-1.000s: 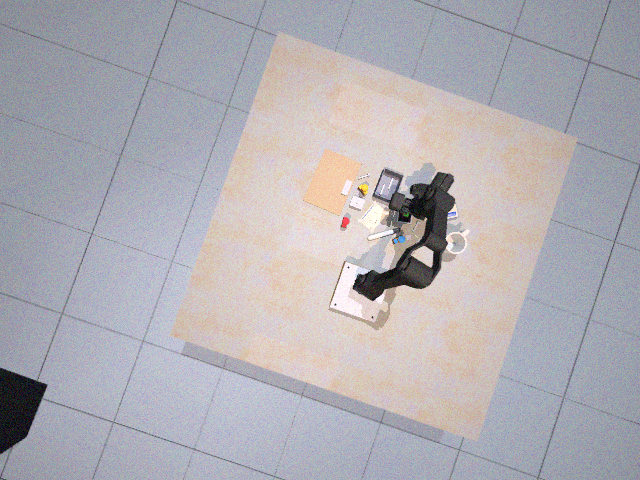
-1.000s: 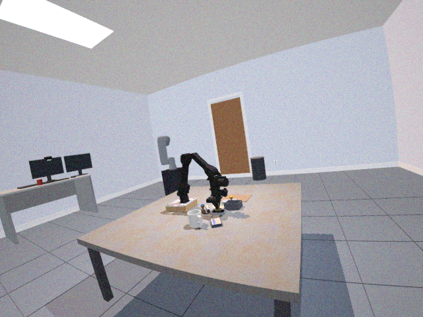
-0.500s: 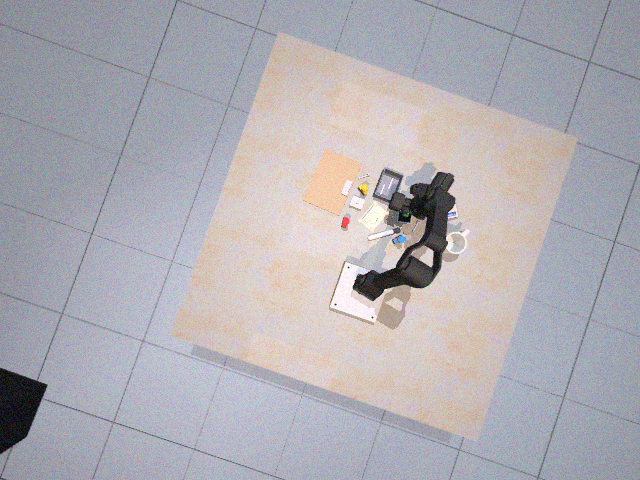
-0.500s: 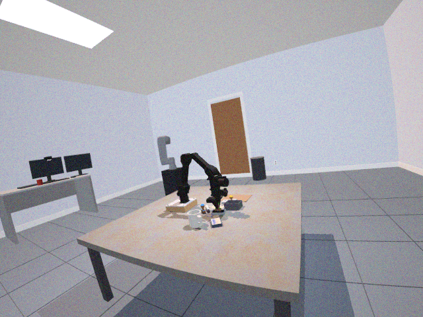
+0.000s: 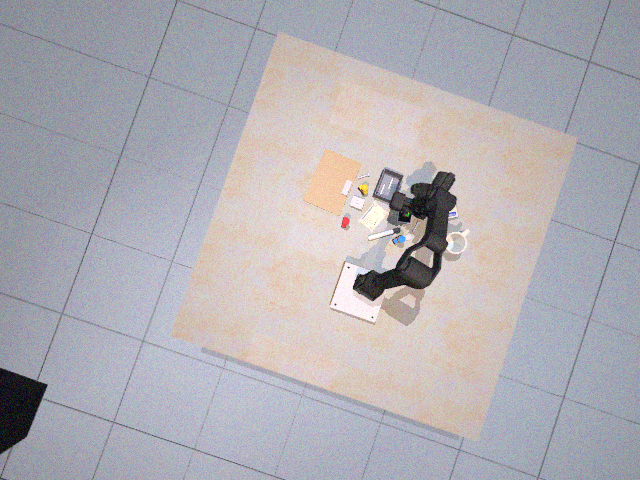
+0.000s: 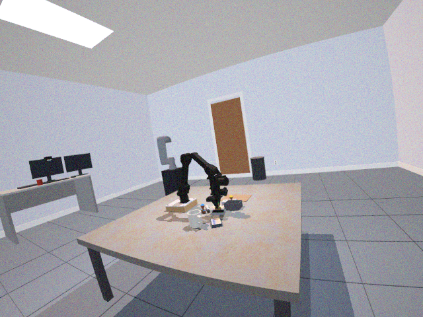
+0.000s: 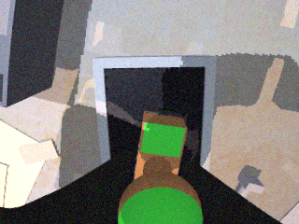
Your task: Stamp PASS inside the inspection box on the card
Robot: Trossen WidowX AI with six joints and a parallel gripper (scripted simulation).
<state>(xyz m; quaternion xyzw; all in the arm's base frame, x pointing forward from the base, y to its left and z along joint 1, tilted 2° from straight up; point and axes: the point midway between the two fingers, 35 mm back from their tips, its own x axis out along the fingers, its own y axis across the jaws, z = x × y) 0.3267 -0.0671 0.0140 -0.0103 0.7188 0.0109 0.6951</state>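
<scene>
Right now my gripper tip is 40 mm above the ink pad. Also, from my gripper tip: blue-knobbed stamp (110 mm behind, 20 mm below, 10 mm to the right); then grey tray (100 mm to the left, 70 mm ahead, 30 mm below); then white marker (100 mm behind, 30 mm to the left, 30 mm below).
</scene>
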